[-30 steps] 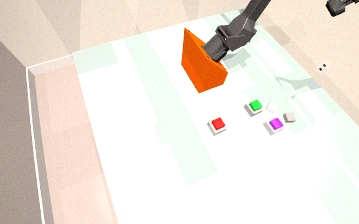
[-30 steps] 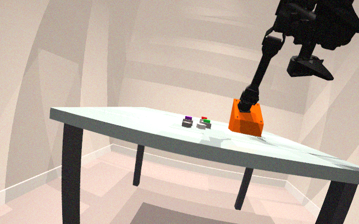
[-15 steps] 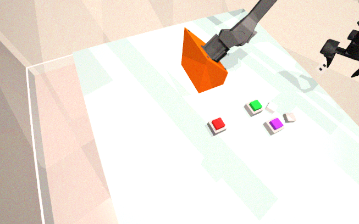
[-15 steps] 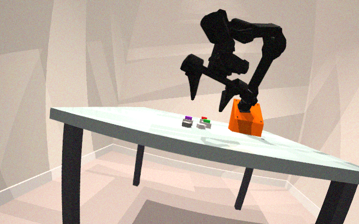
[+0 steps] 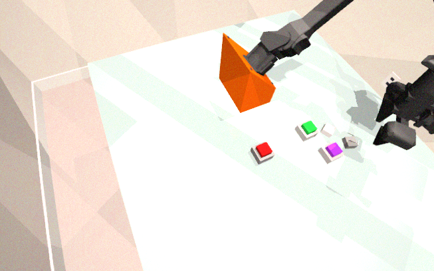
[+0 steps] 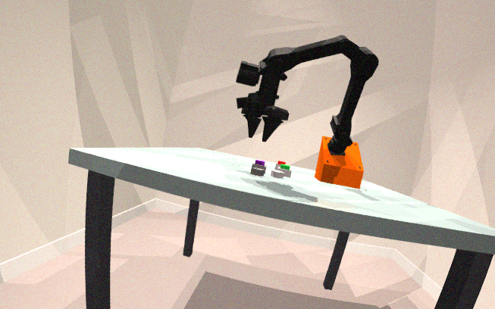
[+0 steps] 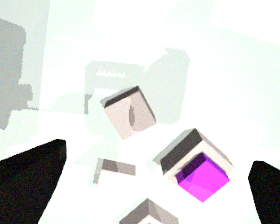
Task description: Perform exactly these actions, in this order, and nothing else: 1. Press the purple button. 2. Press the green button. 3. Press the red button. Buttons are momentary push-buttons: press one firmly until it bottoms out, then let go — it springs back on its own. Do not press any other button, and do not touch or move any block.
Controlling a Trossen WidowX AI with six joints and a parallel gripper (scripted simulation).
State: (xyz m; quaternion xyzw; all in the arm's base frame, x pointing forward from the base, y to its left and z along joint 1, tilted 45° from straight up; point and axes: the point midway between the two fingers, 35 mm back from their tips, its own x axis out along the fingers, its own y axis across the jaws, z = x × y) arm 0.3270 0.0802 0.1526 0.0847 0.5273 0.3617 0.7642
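The purple button lies 3 cm behind my gripper tip, 8 cm to the right of it and 7 cm below it. Also, from my gripper tip: red button (14 cm behind, 25 cm to the right, 7 cm below); green button (12 cm behind, 9 cm to the right, 7 cm below).
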